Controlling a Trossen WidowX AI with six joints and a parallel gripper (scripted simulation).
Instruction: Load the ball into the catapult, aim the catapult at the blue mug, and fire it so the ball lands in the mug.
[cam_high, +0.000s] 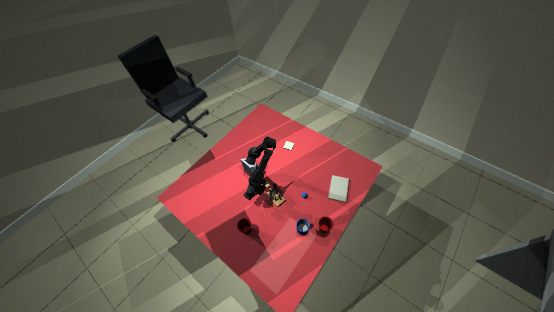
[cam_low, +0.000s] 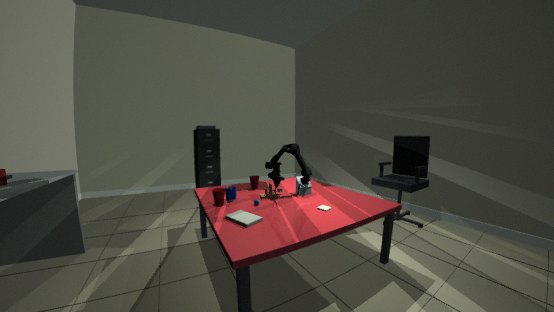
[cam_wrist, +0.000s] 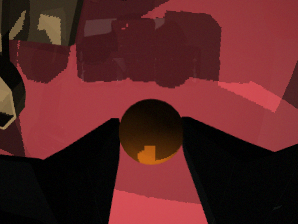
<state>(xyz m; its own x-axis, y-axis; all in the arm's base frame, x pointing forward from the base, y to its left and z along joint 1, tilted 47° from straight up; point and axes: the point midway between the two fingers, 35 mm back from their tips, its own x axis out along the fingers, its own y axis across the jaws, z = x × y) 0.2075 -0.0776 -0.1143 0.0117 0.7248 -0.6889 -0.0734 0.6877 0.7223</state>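
The wooden catapult is 110 mm to the left of my gripper tip, 70 mm ahead of it and 10 mm below it. The rest, counted from my gripper tip: orange ball 10 mm above; blue mug 420 mm ahead, 30 mm to the left, 30 mm below; blue ball 270 mm ahead, 230 mm to the left, 40 mm below.
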